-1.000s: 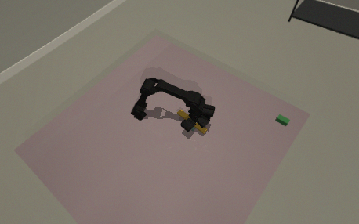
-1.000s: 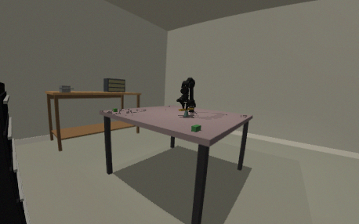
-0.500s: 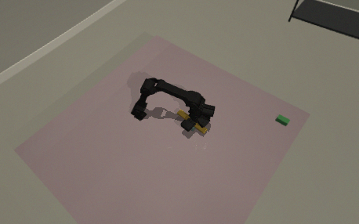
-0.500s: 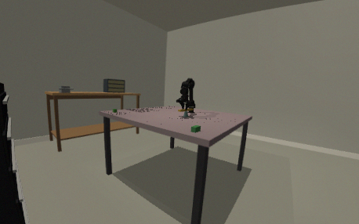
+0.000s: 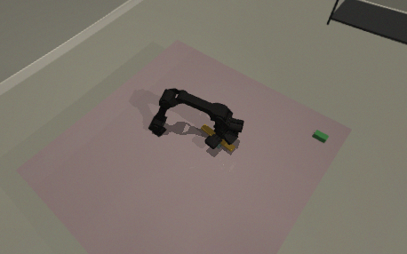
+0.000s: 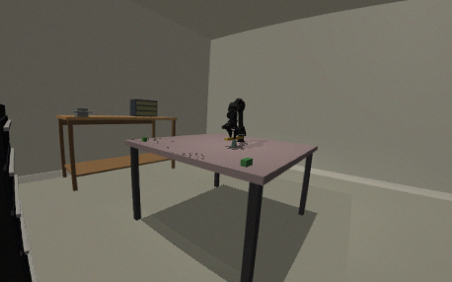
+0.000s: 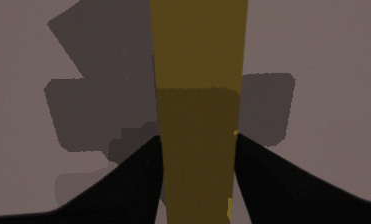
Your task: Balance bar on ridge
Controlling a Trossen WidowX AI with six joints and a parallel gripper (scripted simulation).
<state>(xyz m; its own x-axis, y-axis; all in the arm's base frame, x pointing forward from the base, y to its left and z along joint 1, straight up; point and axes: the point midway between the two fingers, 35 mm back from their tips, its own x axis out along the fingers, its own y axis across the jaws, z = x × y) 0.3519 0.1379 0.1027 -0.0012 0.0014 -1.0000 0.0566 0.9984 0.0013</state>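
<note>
Right now my gripper tip is 3 cm past the yellow bar. From my gripper tip the other things lie so: small green block (64 cm to the right, 39 cm ahead, 5 cm below).
</note>
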